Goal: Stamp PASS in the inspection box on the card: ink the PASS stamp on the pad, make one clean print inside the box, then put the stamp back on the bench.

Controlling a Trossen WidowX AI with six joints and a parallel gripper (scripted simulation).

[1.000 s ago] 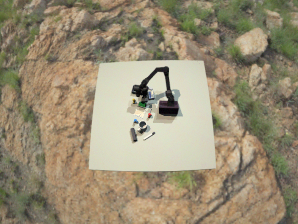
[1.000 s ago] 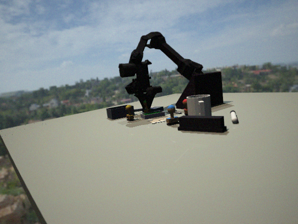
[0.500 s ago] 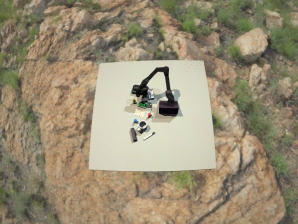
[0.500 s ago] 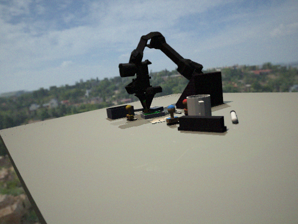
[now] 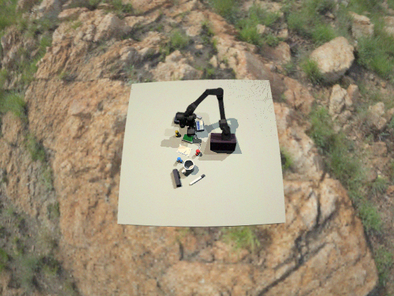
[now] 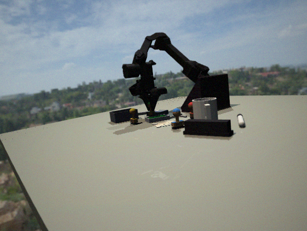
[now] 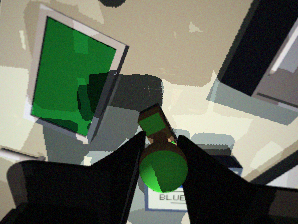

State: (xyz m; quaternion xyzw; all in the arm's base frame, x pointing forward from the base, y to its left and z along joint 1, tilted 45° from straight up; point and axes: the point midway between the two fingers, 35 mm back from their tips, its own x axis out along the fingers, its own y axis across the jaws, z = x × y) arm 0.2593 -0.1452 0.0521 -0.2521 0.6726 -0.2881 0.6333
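The green ink pad lies 70 mm to the left of my gripper tip, 30 mm below it and 30 mm ahead of it. From my gripper tip the other things lie so: green-knobbed stamp: right at my gripper tip; yellow-knobbed stamp: 120 mm ahead, 30 mm to the left, 10 mm below; dark tray: 100 mm to the right, 80 mm ahead, 20 mm below.
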